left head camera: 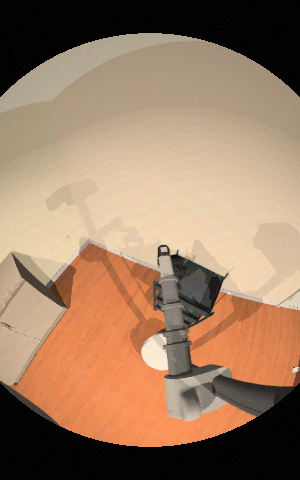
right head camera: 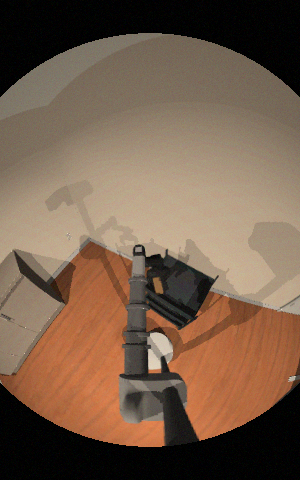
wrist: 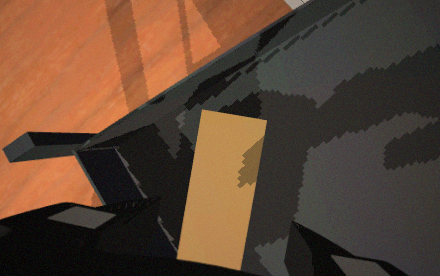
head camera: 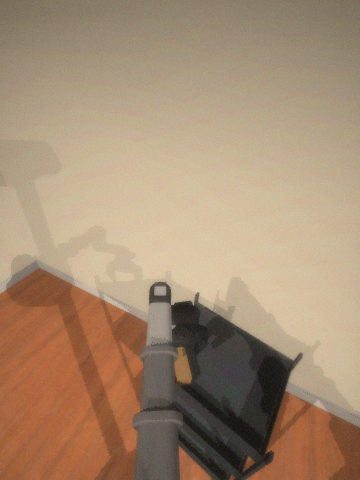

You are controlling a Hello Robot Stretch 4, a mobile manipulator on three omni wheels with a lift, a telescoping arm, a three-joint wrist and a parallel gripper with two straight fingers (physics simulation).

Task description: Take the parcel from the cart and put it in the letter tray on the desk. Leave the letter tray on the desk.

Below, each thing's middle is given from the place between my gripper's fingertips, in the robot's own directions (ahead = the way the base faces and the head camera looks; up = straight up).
Right now the parcel (wrist: pixel 228 149) is 1 cm ahead of my hand, 1 cm to the left of it and 8 cm below it.
